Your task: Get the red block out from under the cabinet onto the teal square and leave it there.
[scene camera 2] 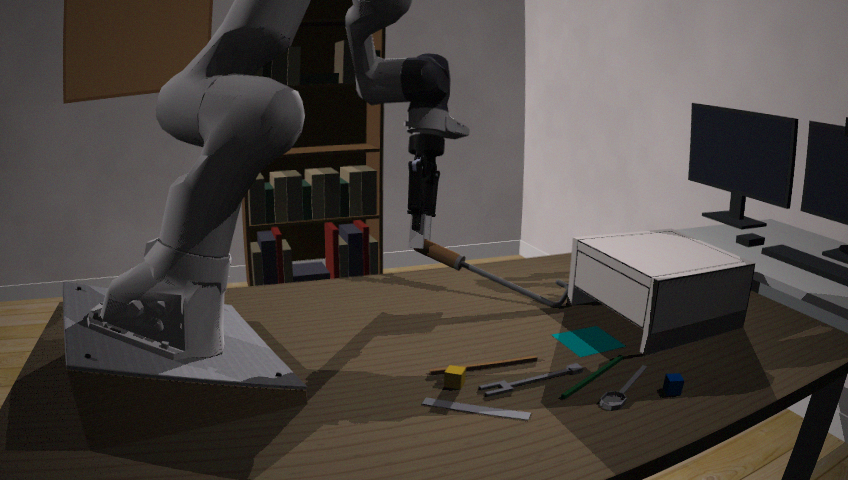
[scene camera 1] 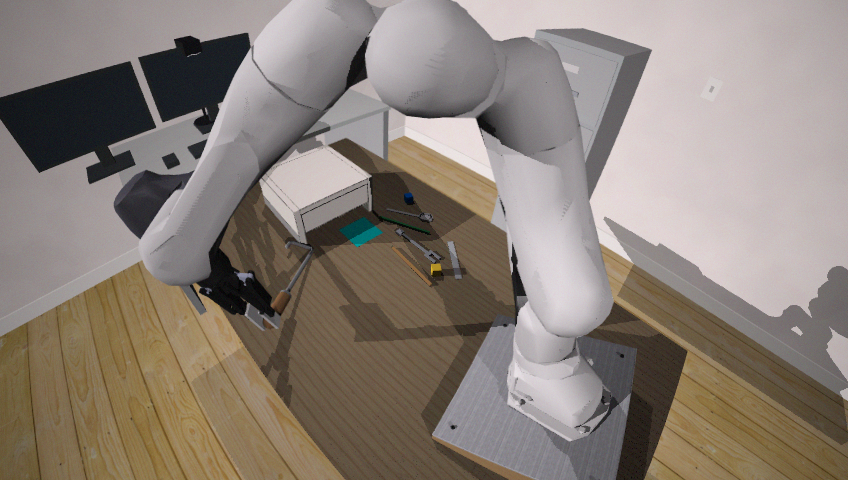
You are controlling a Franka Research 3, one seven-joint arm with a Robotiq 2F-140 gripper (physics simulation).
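The white cabinet (scene camera 1: 321, 178) (scene camera 2: 660, 255) stands on the table, with a low gap under its front. The red block does not show in either view. The teal square (scene camera 1: 361, 231) (scene camera 2: 587, 340) lies flat on the table in front of the cabinet. My gripper (scene camera 1: 263, 318) (scene camera 2: 420, 233) is shut on the wooden handle of a grey hooked rod (scene camera 1: 299, 270) (scene camera 2: 505, 284), above the table. The rod slants down from the fingers, and its hooked end is low by the cabinet's near corner, at the side away from the blue block. Whether the hook touches the cabinet I cannot tell.
A yellow block (scene camera 1: 436, 270) (scene camera 2: 455, 377), an orange-brown stick (scene camera 1: 411, 266) (scene camera 2: 487, 365), a forked grey tool (scene camera 1: 418, 244) (scene camera 2: 529, 380), a flat grey strip (scene camera 1: 454, 259) (scene camera 2: 476, 409), a green stick (scene camera 1: 405, 224) (scene camera 2: 592, 377), a ring-ended tool (scene camera 1: 409, 213) (scene camera 2: 633, 383) and a blue block (scene camera 1: 408, 198) (scene camera 2: 673, 384) lie on the table.
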